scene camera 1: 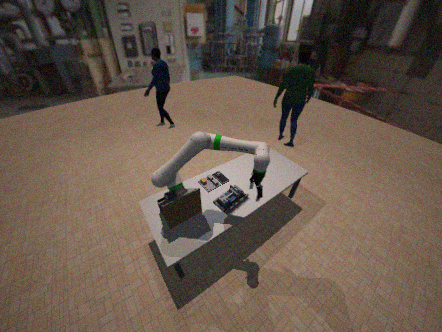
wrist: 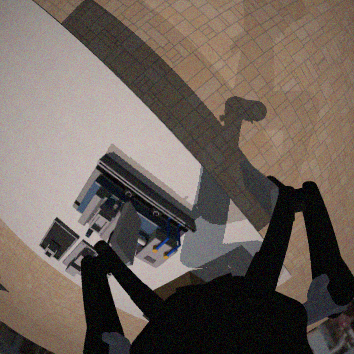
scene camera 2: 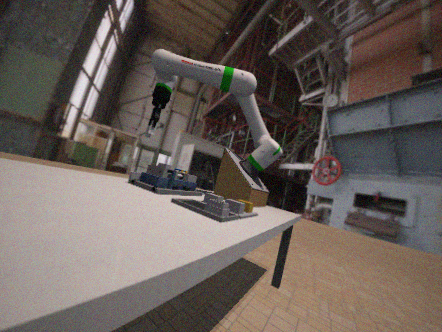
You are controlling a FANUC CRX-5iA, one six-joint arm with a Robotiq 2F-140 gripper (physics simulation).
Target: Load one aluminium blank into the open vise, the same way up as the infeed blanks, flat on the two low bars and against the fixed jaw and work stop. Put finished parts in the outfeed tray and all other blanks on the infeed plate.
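Seen in the pictures: gripper, between the fingertips: (scene camera 1: 254,194) (wrist: 187,193) (scene camera 2: 149,135); arm's base, origin of its link: (scene camera 1: 179,194) (scene camera 2: 247,170).
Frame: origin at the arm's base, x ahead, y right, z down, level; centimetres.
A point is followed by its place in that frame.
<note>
The vise (scene camera 1: 231,198) {x 39.2, y 24.3, z 14.9 cm} (scene camera 2: 170,181) {x 49.2, y 14.5, z 15.9 cm} is a blue and grey fixture on a dark base; it also shows in the wrist view (wrist: 89,198) {x 52.9, y 21.7, z 14.9 cm}, partly behind a fingertip. Whether a blank sits between its jaws is unclear. A grey infeed plate (scene camera 2: 187,204) {x 60.2, y -4.8, z 19.7 cm} carries light grey blocks (scene camera 2: 214,200) {x 57.3, y -11.4, z 16.8 cm} and a yellow block (scene camera 1: 203,181) {x 35.1, y -12.4, z 16.6 cm} (scene camera 2: 246,205) {x 38.4, y -15.5, z 17.7 cm}. The dark outfeed tray (scene camera 1: 220,177) (wrist: 58,240) lies beside the plate; its contents are too small to tell. My gripper (scene camera 1: 255,192) {x 43.6, y 44.0, z -4.0 cm} (scene camera 2: 151,131) {x 43.6, y 44.0, z -4.0 cm} (wrist: 187,193) {x 43.6, y 44.0, z -4.0 cm} is open and empty, fingers pointing down, high above the table beside the vise.
A brown wedge-shaped box (scene camera 1: 182,208) {x -5.0, y 11.6, z 2.7 cm} (scene camera 2: 231,181) {x 13.4, y 3.3, z 9.6 cm} stands at the arm's base. Blue hoses (wrist: 172,235) rise at one end of the vise fixture. The white table (scene camera 1: 280,172) {x 114.7, y 34.2, z 20.9 cm} (scene camera 2: 100,225) {x 85.2, y -9.6, z 20.9 cm} has its long edge near the vise. Two people (scene camera 1: 161,82) (scene camera 1: 295,95) are on the floor beyond.
</note>
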